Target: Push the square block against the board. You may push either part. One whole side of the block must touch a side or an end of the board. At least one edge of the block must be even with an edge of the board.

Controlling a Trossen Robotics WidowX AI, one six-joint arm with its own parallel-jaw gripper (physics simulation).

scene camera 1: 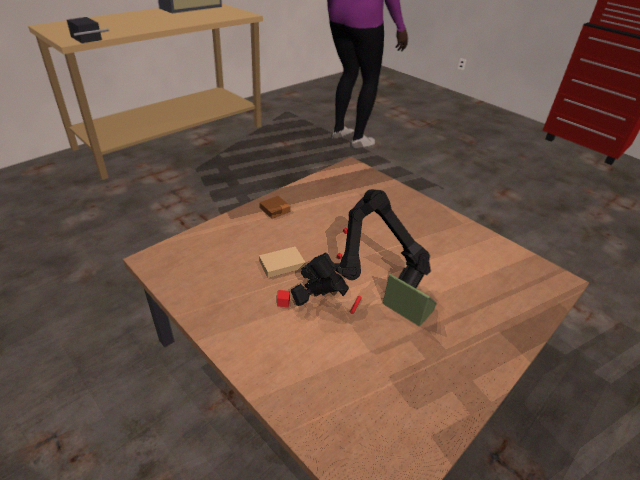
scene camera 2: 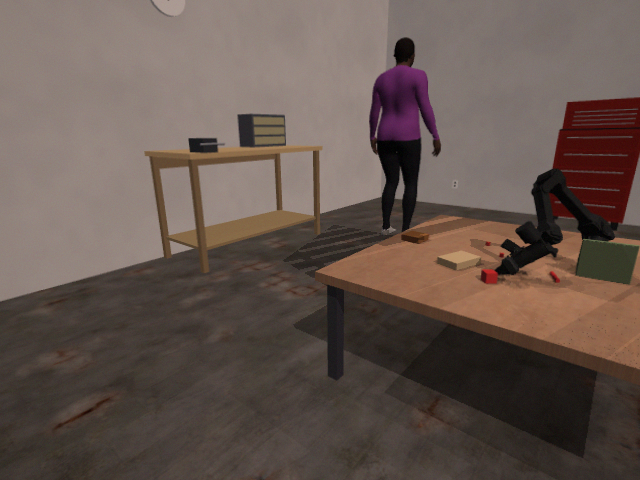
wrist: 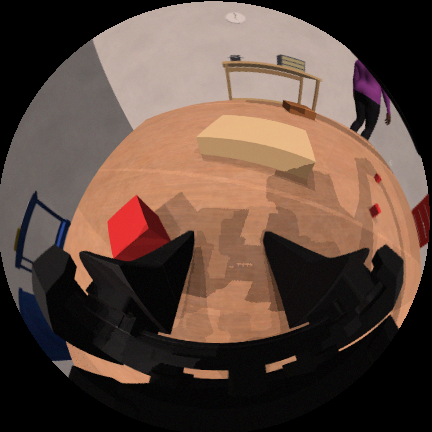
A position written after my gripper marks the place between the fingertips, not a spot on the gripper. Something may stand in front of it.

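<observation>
A pale tan board [scene camera 1: 287,260] is resting on the table, and the wrist view shows me the board [wrist: 278,145] too. As for my gripper [scene camera 2: 493,273], I can see it in scene camera 2. I also find the gripper [scene camera 1: 299,289] in scene camera 1, and the wrist view has my gripper [wrist: 229,236] as well.
</observation>
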